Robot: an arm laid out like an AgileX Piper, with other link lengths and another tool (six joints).
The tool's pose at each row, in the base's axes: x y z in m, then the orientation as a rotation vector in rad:
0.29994, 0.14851, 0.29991, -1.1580, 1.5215, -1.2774
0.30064, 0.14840, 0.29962, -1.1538, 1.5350, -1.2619
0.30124, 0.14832, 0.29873, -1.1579, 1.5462, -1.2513
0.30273, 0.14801, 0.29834, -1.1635, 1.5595, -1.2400
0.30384, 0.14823, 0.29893, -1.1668, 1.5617, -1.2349
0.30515, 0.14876, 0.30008, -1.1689, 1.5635, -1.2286
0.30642, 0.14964, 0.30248, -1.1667, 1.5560, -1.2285
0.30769, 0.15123, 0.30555, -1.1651, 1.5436, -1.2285
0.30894, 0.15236, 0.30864, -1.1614, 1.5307, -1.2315
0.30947, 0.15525, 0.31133, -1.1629, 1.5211, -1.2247
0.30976, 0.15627, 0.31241, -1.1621, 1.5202, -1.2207
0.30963, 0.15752, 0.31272, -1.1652, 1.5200, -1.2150
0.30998, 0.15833, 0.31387, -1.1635, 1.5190, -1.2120
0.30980, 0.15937, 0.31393, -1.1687, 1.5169, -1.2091
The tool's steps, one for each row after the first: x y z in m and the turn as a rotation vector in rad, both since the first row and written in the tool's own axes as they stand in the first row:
-0.00006, 0.00018, 0.00074, -0.0109, -0.0003, 0.0126
-0.00010, 0.00097, 0.00147, -0.0231, -0.0005, 0.0167
-0.00015, 0.00113, 0.00303, -0.0376, -0.0001, 0.0204
-0.00065, 0.00040, 0.00396, -0.0421, -0.0023, 0.0211
-0.00152, -0.00088, 0.00491, -0.0462, -0.0054, 0.0232
-0.00274, -0.00338, 0.00556, -0.0404, -0.0098, 0.0240
-0.00468, -0.00649, 0.00594, -0.0319, -0.0173, 0.0237
-0.00616, -0.00965, 0.00640, -0.0210, -0.0229, 0.0232
-0.00917, -0.01220, 0.00582, -0.0178, -0.0333, 0.0246
-0.01026, -0.01324, 0.00569, -0.0181, -0.0362, 0.0272
-0.01145, -0.01345, 0.00522, -0.0212, -0.0403, 0.0281
-0.01235, -0.01458, 0.00519, -0.0207, -0.0425, 0.0307
-0.01332, -0.01455, 0.00476, -0.0228, -0.0465, 0.0285

